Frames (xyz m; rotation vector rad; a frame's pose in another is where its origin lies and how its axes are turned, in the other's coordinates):
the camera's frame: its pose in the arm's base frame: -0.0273 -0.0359 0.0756 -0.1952 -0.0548 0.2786
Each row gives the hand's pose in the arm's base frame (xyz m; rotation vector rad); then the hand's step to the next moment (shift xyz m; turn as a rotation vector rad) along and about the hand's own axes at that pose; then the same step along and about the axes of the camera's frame.
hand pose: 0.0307 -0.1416 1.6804 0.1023 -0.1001 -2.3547
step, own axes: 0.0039 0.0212 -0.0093 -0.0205 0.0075 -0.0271
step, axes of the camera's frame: 0.0073 -0.0191 -0.0115 0.0232 0.0066 -0.0251
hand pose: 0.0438 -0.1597 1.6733 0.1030 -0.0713 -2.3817
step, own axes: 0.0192 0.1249 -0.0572 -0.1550 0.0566 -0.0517
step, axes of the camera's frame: 0.0433 -0.1101 -0.0724 0.1665 0.0266 -0.0384
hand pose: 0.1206 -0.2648 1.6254 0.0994 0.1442 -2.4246
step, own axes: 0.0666 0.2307 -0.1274 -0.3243 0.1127 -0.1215
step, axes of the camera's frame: 0.0411 -0.1864 -0.1935 0.3465 0.0649 -0.0916
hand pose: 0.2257 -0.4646 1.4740 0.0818 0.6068 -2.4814
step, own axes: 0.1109 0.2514 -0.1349 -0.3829 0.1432 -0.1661
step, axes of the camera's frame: -0.0225 -0.1330 -0.2748 0.4129 0.0828 -0.1318
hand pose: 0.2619 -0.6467 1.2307 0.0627 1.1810 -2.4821
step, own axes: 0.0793 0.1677 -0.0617 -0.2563 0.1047 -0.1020
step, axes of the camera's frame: -0.0447 -0.0294 -0.1880 0.2772 0.0431 -0.0914
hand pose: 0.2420 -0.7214 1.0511 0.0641 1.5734 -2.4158
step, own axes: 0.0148 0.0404 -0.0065 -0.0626 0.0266 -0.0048
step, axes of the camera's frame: -0.0097 -0.0020 -0.0424 0.0649 -0.0091 -0.0187
